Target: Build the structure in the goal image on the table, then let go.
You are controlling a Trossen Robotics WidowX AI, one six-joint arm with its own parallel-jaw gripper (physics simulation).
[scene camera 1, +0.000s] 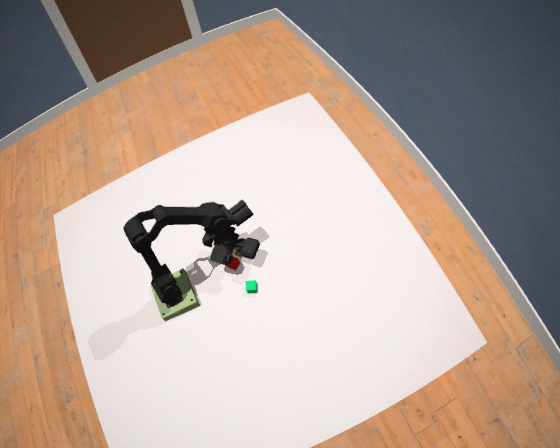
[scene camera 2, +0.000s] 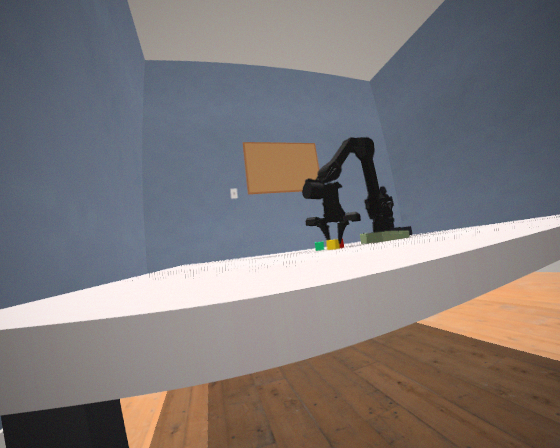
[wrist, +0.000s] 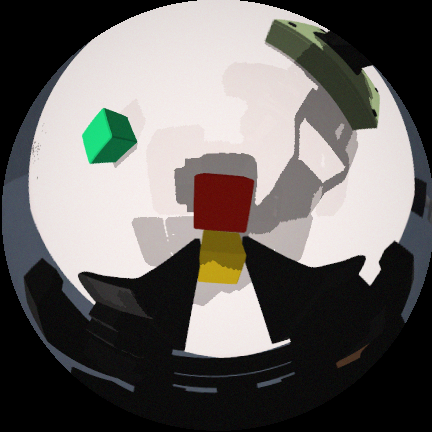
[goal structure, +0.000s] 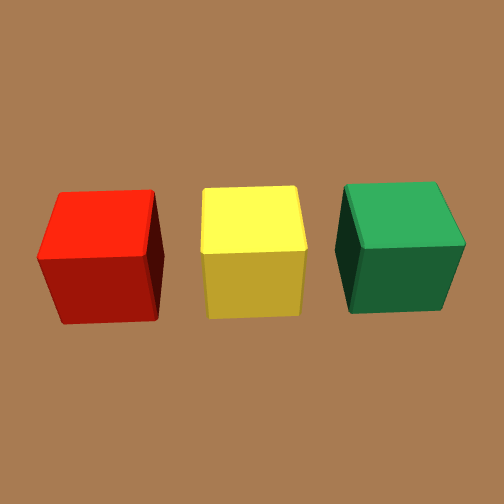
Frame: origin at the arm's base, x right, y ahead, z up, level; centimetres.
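Seen in the pictures: gripper, fingertip midpoint: [scene camera 1: 237, 254] [scene camera 2: 334, 244] [wrist: 220, 242]; arm's base at its link origin: [scene camera 1: 172, 296] [scene camera 2: 382, 232].
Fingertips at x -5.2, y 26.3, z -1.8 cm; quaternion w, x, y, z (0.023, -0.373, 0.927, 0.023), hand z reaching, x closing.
Observation:
Pixels of each thing's top centre, then the offset from my fingertips to it. Level surfaces: height alone.
- yellow cube at its top centre: [wrist: 218, 270] [scene camera 2: 332, 239] dx -0.9, dy +1.2, dz +1.7 cm
- red cube at its top centre: [wrist: 221, 205] [scene camera 1: 231, 260] [scene camera 2: 337, 239] dx +2.3, dy -2.6, dz +1.6 cm
- green cube at its top centre: [wrist: 93, 134] [scene camera 1: 250, 285] [scene camera 2: 318, 242] dx +13.2, dy -0.5, dz +1.6 cm
- white table top at its surface level: dz -1.7 cm
My gripper [wrist: 220, 257] [scene camera 2: 333, 237] [scene camera 1: 234, 253] is shut on a yellow cube [wrist: 220, 259] [scene camera 2: 332, 244]. The yellow cube sits low at the white table top, right beside a red cube [wrist: 222, 202] [scene camera 1: 234, 264] [scene camera 2: 341, 244], on the side away from the arm's base. I cannot tell whether the two cubes touch. A green cube [wrist: 108, 136] [scene camera 1: 251, 286] [scene camera 2: 319, 245] lies apart on the table, a short way from the pair. In scene camera 1 the gripper hides most of the yellow cube.
The arm's green base plate [scene camera 1: 185, 302] [wrist: 342, 80] [scene camera 2: 382, 236] stands close to the cubes. The white table top [scene camera 1: 345, 267] [scene camera 2: 234, 280] spreads wide around them, with wooden floor [scene camera 1: 189, 89] beyond its edges.

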